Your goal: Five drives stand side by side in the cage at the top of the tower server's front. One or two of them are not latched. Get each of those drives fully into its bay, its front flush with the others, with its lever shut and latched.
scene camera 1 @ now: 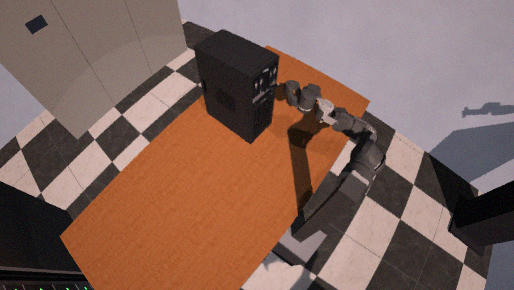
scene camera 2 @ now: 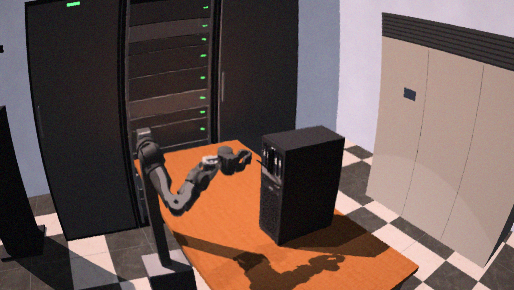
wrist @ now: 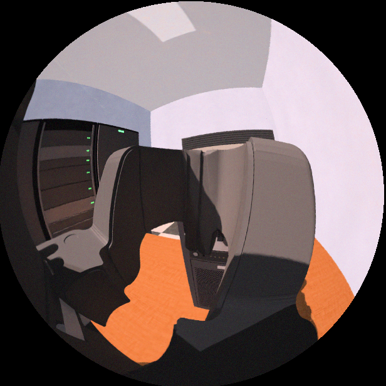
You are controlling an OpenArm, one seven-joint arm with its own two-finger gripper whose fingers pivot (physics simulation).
Note:
I see my gripper [scene camera 1: 285, 86], a black tower server [scene camera 2: 312, 161] and an arm's post [scene camera 1: 347, 194].
My gripper shows as well in scene camera 2 [scene camera 2: 250, 157] and in the wrist view [wrist: 206, 203]. The black tower server shows as well in the wrist view [wrist: 204, 272]. The arm's post shows as well in scene camera 2 [scene camera 2: 151, 195].

